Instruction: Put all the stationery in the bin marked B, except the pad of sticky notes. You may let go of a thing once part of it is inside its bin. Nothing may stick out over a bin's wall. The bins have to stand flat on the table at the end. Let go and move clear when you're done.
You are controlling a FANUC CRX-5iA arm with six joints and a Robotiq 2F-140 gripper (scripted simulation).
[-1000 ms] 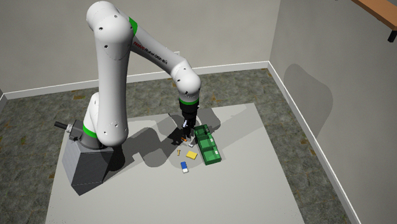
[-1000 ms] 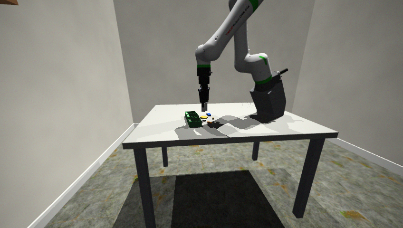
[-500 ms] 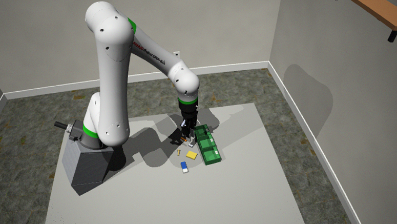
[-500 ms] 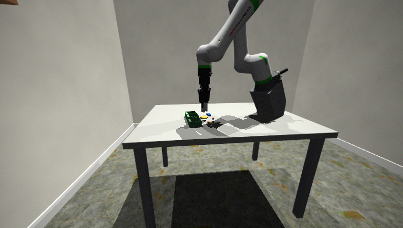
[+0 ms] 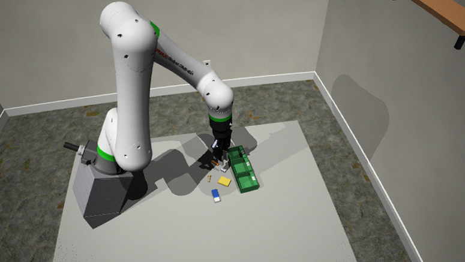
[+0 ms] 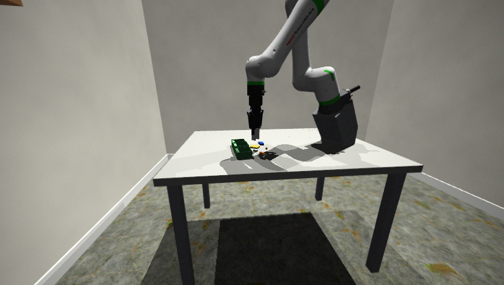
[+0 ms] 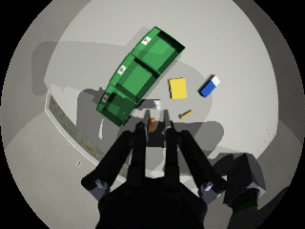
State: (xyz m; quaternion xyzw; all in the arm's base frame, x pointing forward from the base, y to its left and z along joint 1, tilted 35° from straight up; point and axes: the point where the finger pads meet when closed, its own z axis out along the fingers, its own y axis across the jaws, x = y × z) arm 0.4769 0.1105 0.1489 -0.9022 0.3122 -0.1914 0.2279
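Now: the grey-white object 10 cm below my hand. Round my hand: white eraser: 15 cm to the right, 10 cm below, 3 cm behind; sticky notes: 10 cm below, 7 cm to the right, 1 cm ahead; tan piece: 10 cm below, 7 cm behind, 5 cm to the right.
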